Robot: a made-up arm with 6 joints. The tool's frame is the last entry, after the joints.
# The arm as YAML. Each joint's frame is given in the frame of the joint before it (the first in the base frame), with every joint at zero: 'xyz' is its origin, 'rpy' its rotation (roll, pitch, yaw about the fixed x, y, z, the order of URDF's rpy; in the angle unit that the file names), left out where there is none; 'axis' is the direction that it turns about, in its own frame. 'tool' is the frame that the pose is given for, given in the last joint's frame.
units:
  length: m
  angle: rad
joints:
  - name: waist
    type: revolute
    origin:
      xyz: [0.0, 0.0, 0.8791]
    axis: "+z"
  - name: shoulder
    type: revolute
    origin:
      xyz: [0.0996, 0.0, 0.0]
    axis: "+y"
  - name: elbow
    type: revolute
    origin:
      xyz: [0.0, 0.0, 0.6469]
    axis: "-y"
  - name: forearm
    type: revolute
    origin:
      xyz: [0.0, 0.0, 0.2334]
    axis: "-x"
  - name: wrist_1
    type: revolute
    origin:
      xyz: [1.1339, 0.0, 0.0]
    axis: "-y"
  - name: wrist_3
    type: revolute
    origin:
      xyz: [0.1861, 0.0, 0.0]
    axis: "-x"
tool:
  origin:
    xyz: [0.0, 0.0, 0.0]
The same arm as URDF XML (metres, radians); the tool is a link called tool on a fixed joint. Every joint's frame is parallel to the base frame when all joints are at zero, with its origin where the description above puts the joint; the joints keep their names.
<robot name="arm">
<link name="base"/>
<link name="link1"/>
<link name="link2"/>
<link name="link3"/>
<link name="link4"/>
<link name="link5"/>
<link name="link6"/>
<link name="tool"/>
<joint name="waist" type="continuous"><parent link="base"/><child link="link1"/><origin xyz="0 0 0.8791"/><axis xyz="0 0 1"/></joint>
<joint name="shoulder" type="continuous"><parent link="link1"/><child link="link2"/><origin xyz="0.0996 0 0"/><axis xyz="0 1 0"/></joint>
<joint name="elbow" type="continuous"><parent link="link2"/><child link="link3"/><origin xyz="0 0 0.6469"/><axis xyz="0 -1 0"/></joint>
<joint name="forearm" type="continuous"><parent link="link3"/><child link="link4"/><origin xyz="0 0 0.2334"/><axis xyz="-1 0 0"/></joint>
<joint name="wrist_1" type="continuous"><parent link="link4"/><child link="link5"/><origin xyz="1.1339 0 0"/><axis xyz="0 -1 0"/></joint>
<joint name="wrist_3" type="continuous"><parent link="link5"/><child link="link6"/><origin xyz="0.1861 0 0"/><axis xyz="-1 0 0"/></joint>
<joint name="tool_fixed" type="fixed"><parent link="link6"/><child link="tool"/><origin xyz="0 0 0"/></joint>
</robot>

